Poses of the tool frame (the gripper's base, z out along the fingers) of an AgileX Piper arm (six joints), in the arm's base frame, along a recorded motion.
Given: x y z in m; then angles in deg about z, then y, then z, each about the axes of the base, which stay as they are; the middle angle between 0 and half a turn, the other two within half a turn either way.
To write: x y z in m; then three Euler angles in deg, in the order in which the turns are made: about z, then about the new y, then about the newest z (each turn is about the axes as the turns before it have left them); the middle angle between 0 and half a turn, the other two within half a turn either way. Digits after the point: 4 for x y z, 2 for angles.
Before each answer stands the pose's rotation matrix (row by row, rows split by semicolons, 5 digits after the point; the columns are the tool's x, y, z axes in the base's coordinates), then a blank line. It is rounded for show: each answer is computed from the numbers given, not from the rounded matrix.
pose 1, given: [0.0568 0.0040 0.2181 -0.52 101.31 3.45]
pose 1, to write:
-0.19521 -0.06195 0.97880; -0.02086 0.99804 0.05901; -0.98054 -0.00890 -0.19612

[0.0568 0.0040 0.2181 3.45 101.31 -0.52]
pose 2, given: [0.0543 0.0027 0.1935 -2.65 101.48 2.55]
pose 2, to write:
-0.19656 -0.05364 0.97902; -0.05503 0.99753 0.04360; -0.97895 -0.04531 -0.19903

[0.0543 0.0027 0.1935 2.55 101.48 -2.65]
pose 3, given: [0.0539 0.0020 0.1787 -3.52 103.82 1.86]
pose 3, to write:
-0.23630 -0.04705 0.97054; -0.06910 0.99711 0.03152; -0.96922 -0.05962 -0.23887

[0.0539 0.0020 0.1787 1.86 103.82 -3.52]
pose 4, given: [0.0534 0.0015 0.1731 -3.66 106.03 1.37]
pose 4, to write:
-0.27397 -0.04148 0.96084; -0.07041 0.99725 0.02298; -0.95916 -0.06135 -0.27614

[0.0534 0.0015 0.1731 1.37 106.03 -3.66]
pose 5, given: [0.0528 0.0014 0.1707 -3.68 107.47 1.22]
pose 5, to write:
-0.29815 -0.04051 0.95366; -0.07055 0.99730 0.02031; -0.95191 -0.06122 -0.30021

[0.0528 0.0014 0.1707 1.22 107.47 -3.68]
